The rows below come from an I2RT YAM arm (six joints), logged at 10 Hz.
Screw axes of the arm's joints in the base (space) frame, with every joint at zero. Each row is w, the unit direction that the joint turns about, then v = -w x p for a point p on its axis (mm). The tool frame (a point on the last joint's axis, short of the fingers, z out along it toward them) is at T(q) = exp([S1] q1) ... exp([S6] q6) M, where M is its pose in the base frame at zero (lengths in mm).
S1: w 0 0 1 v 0 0 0
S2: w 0 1 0 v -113.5 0 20
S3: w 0 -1 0 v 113.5 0 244
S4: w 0 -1 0 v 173.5 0 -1
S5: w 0 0 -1 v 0 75 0
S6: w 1 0 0 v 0 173.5 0
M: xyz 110.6 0 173.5 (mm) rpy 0 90 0 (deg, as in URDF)
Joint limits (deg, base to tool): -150..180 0..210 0..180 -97..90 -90..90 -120..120
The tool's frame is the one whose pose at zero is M.
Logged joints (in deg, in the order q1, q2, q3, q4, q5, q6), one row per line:
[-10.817 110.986 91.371 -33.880 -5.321 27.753]
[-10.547 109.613 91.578 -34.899 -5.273 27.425]
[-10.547 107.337 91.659 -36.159 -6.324 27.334]
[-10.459 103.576 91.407 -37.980 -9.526 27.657]
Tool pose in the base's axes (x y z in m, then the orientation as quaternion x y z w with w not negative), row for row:
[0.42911 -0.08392 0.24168 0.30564 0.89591 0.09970 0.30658]
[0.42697 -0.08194 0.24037 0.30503 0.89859 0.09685 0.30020]
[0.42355 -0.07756 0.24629 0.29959 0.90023 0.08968 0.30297]
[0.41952 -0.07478 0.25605 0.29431 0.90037 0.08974 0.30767]
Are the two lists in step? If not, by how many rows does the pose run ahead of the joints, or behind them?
The pose runs 2 rows behind the joints: the pose in row i belongs to the joints in row i - 2.
